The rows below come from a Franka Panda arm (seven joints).
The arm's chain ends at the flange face. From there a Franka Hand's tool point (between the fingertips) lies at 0.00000 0.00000 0.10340 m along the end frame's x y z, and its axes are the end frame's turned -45 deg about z.
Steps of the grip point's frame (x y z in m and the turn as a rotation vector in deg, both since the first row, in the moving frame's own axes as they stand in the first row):
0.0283 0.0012 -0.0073 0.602 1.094 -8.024
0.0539 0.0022 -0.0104 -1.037 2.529 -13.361
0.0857 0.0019 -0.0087 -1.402 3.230 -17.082
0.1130 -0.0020 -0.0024 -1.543 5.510 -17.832
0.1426 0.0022 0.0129 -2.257 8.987 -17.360
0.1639 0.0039 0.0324 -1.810 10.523 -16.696
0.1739 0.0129 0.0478 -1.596 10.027 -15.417
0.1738 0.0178 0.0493 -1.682 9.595 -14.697
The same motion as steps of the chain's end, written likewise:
0.0204 -0.0170 -0.0073 1.199 0.348 -8.024
0.0354 -0.0341 -0.0103 1.055 2.522 -13.361
0.0565 -0.0561 -0.0085 1.293 3.275 -17.082
0.0704 -0.0750 -0.0019 2.805 4.987 -17.832
0.0896 -0.0887 0.0142 4.759 7.951 -17.360
0.1048 -0.1000 0.0342 6.161 8.721 -16.696
0.1189 -0.1013 0.0494 5.962 8.219 -15.417
0.1226 -0.0985 0.0508 5.595 7.974 -14.697

